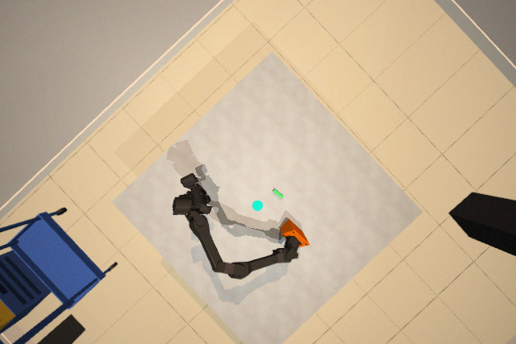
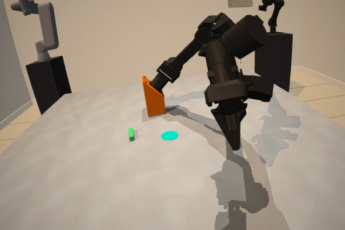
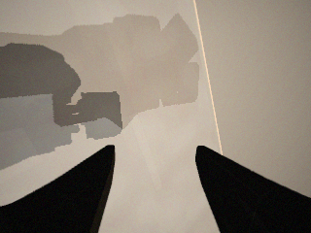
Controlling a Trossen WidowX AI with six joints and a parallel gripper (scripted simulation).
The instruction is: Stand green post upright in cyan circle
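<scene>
Now: gripper tip 36 cm past the green post, 26 cm to the left of it and 15 cm above it. The rest, counted from my gripper tip: cyan circle 34 cm behind, 16 cm below, 13 cm to the right.
</scene>
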